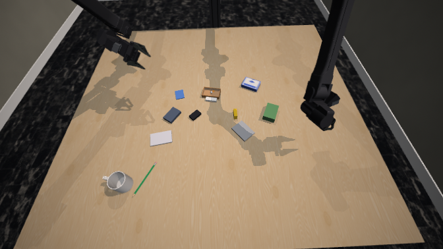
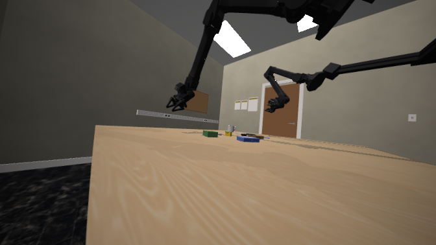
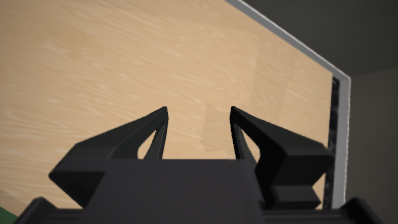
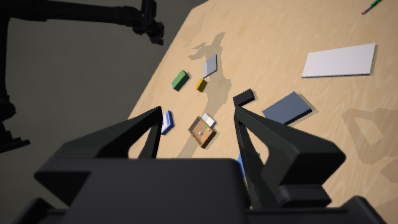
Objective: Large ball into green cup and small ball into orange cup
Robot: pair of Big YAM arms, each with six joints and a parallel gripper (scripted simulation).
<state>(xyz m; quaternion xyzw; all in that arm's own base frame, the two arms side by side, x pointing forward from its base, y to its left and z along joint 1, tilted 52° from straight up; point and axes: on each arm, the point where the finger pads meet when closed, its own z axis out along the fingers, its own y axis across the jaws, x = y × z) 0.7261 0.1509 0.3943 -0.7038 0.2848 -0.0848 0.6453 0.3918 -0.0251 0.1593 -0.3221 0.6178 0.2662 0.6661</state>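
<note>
The covered wooden puzzle is 510 mm to the right of my left hand, 400 mm behind it and 150 mm below it. From my left hand the other things lie so: green box 190 mm behind, 180 mm to the right, 140 mm below; then yellow block 390 mm to the right, 220 mm behind, 140 mm below; then grey box 360 mm to the right, 150 mm below, 110 mm behind.
</note>
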